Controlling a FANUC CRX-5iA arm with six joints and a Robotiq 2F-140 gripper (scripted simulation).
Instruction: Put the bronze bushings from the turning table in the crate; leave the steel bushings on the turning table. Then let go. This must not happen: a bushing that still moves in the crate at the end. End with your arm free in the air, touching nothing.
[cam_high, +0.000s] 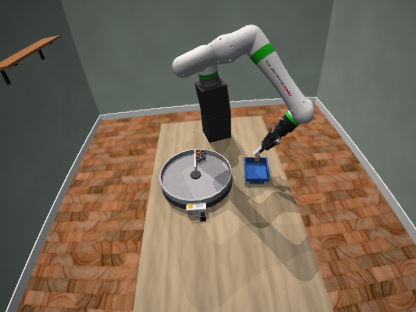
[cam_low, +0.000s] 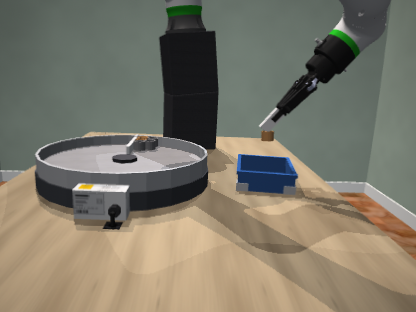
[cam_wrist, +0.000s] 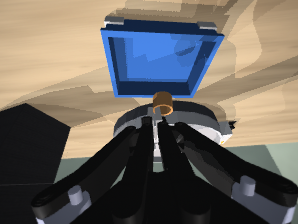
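The blue crate lies 140 mm below my hand, 10 mm to the right of it and 10 mm ahead of it.
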